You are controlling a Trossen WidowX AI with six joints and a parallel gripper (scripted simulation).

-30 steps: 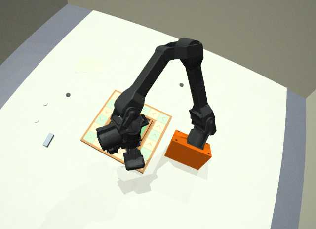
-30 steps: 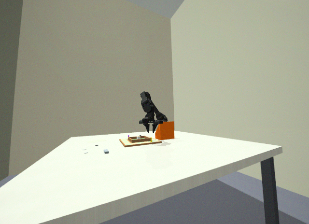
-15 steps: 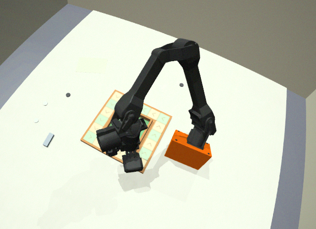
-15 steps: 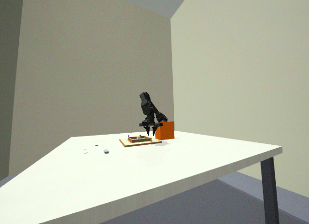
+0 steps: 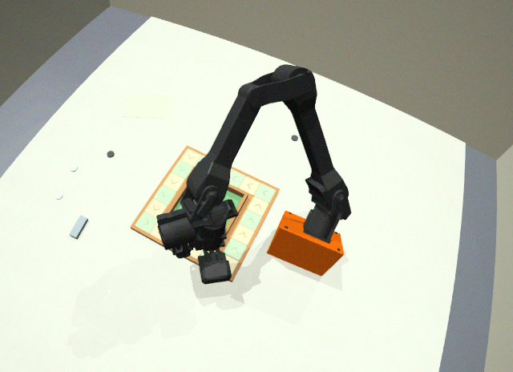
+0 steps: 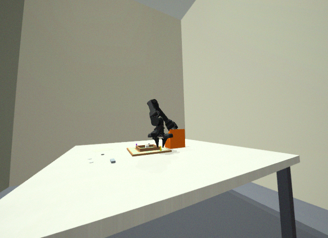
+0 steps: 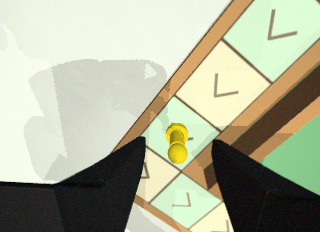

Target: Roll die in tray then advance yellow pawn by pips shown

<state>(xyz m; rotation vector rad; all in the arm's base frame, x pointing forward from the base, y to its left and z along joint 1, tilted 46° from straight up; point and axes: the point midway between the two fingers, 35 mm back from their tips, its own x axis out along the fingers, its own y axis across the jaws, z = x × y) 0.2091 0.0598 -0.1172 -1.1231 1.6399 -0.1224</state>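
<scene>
My gripper tip is 10 mm above the yellow pawn. From my gripper tip the other things lie so: green tray: 120 mm to the right, 60 mm ahead, 30 mm below; then purple pawn: 230 mm to the right, 130 mm ahead, 10 mm below; then white die: 130 mm to the right, 60 mm ahead, 10 mm below.
</scene>
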